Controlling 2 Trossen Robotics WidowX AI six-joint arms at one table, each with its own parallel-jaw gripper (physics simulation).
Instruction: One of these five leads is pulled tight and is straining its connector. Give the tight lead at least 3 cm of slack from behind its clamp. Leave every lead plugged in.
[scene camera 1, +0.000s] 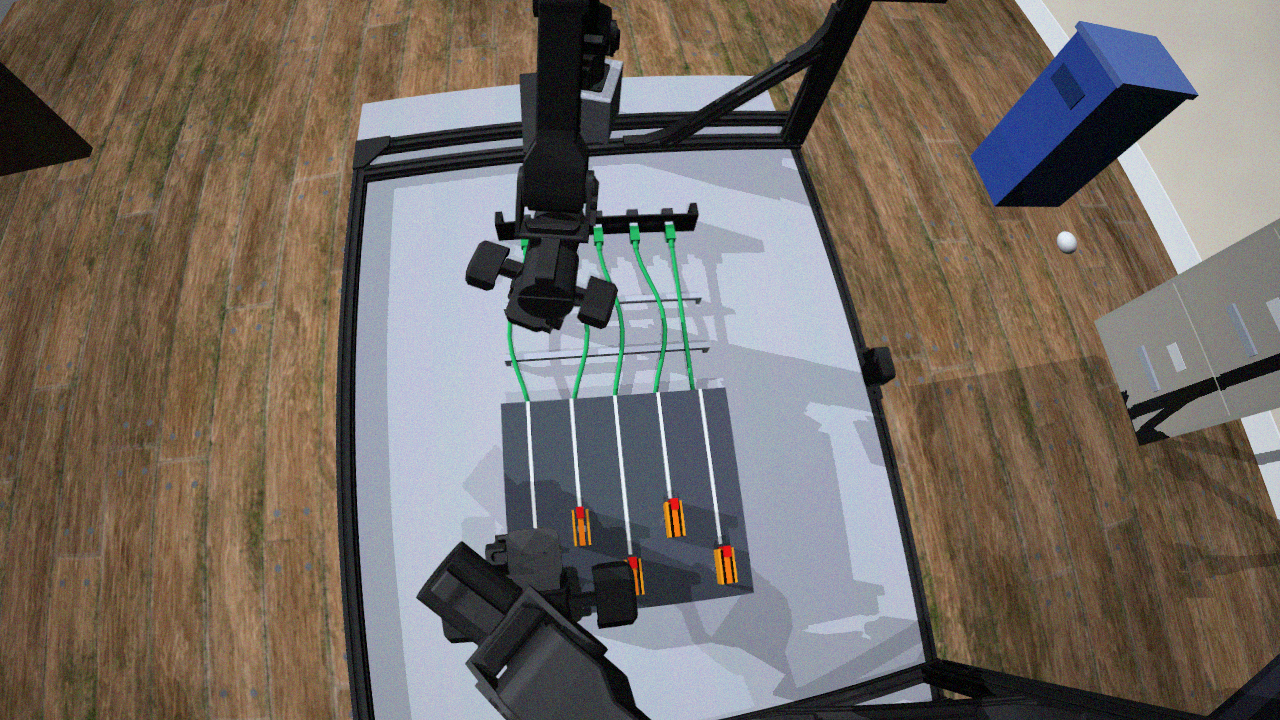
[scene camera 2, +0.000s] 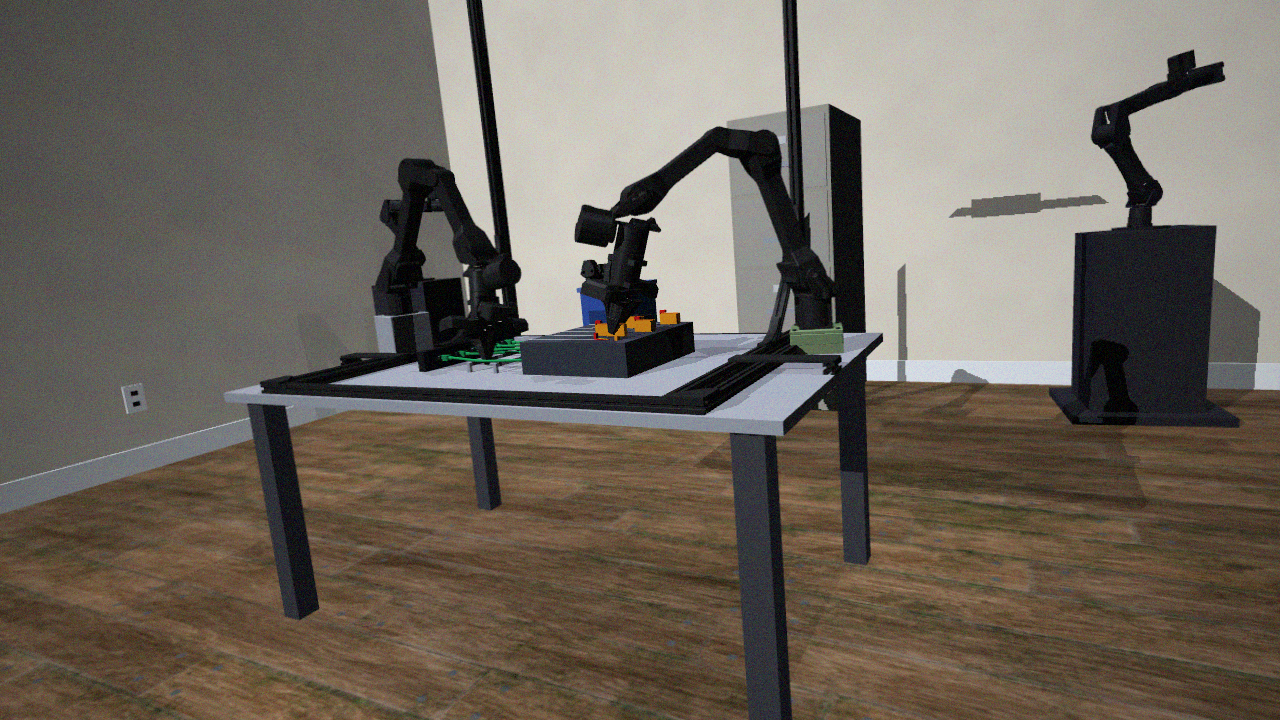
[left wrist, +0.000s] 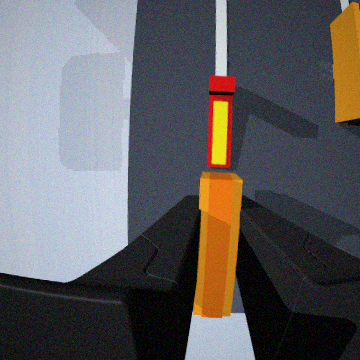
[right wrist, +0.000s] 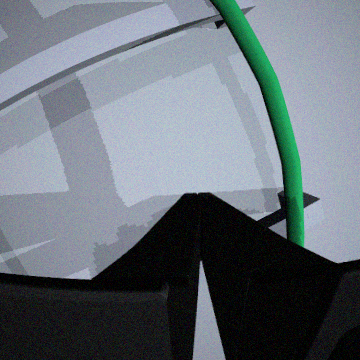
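Where they show: left gripper, fingertip midpoint: (scene camera 2: 612, 333) (left wrist: 213, 208); right gripper, fingertip midpoint: (scene camera 2: 487, 364) (right wrist: 196, 205); left arm's base at its link origin: (scene camera 2: 816, 326); right arm's base at its link origin: (scene camera 1: 585, 75) (scene camera 2: 401, 313).
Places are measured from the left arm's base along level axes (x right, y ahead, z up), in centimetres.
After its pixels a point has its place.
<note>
Five green leads run from a black connector strip (scene camera 1: 651, 222) @[z -2.0, x 13.3, y 77.4 cm] to a dark grey block (scene camera 1: 597, 465) (scene camera 2: 572, 358). The rightmost lead (scene camera 1: 680, 300) @[z -2.0, x 12.0, y 64.2 cm] is nearly straight; the others bow. Orange clamps (scene camera 1: 581, 526) @[z 4.3, x -11.6, y 40.6 cm] (scene camera 1: 674, 518) @[z 4.3, x -1.7, y 37.5 cm] (scene camera 1: 725, 565) @[z 4.3, x 1.5, y 30.3 cm] with red tips sit at the ends of white lines. My left gripper (scene camera 1: 574, 580) (left wrist: 213, 208) @[z 3.2, x -18.2, y 37.1 cm] is shut on the orange clamp handle (left wrist: 218, 245) @[z 5.0, x -18.3, y 36.5 cm] of the leftmost line, behind a red and yellow piece (left wrist: 219, 130) @[z 2.1, x -17.4, y 39.5 cm]. My right gripper (scene camera 1: 544, 300) @[z -3.7, x -7.7, y 69.4 cm] (right wrist: 196, 205) @[z -3.7, x -7.7, y 69.4 cm] is shut and empty, over the left leads, hiding parts of them. A green lead (right wrist: 280, 110) @[z -2.0, x -11.2, y 68.2 cm] curves past its right finger.
Two thin rails (scene camera 1: 662, 300) @[z -2.9, x 9.9, y 65.4 cm] (scene camera 1: 608, 355) @[z -3.0, x -0.1, y 60.5 cm] lie crosswise under the leads. Another orange clamp (scene camera 1: 636, 575) @[z 4.3, x -8.0, y 33.3 cm] is partly hidden by the left gripper; one more (left wrist: 347, 65) @[z 3.3, x -12.5, y 40.6 cm] stands right of the held handle. A black frame (scene camera 1: 832, 268) @[z -5.2, x 39.3, y 62.7 cm] borders the table.
</note>
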